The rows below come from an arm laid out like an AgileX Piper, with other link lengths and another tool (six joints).
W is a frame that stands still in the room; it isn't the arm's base.
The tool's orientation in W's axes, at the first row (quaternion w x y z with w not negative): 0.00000, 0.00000, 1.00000, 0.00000
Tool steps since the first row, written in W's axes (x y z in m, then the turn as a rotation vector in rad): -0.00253, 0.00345, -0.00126, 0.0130, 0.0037, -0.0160; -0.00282, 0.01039, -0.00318, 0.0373, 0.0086, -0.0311; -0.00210, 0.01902, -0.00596, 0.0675, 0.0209, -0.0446; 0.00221, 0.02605, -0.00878, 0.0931, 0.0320, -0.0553; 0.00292, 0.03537, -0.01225, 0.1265, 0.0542, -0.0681; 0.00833, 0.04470, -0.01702, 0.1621, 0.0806, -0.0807
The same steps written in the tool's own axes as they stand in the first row. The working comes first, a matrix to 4 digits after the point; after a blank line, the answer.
The tool's axes in the first row as the columns of a matrix, in W's axes (used below as rounded here):
-1.0000, 0.0000, 0.0000
0.0000, 1.0000, 0.0000
0.0000, 0.0000, -1.0000

0.00253, 0.00345, 0.00126, -0.0130, 0.0037, 0.0160; 0.00282, 0.01039, 0.00318, -0.0373, 0.0086, 0.0311; 0.00210, 0.01902, 0.00596, -0.0675, 0.0209, 0.0446; -0.00221, 0.02605, 0.00878, -0.0931, 0.0320, 0.0553; -0.00292, 0.03537, 0.01225, -0.1265, 0.0542, 0.0681; -0.00833, 0.04470, 0.01702, -0.1621, 0.0806, 0.0807
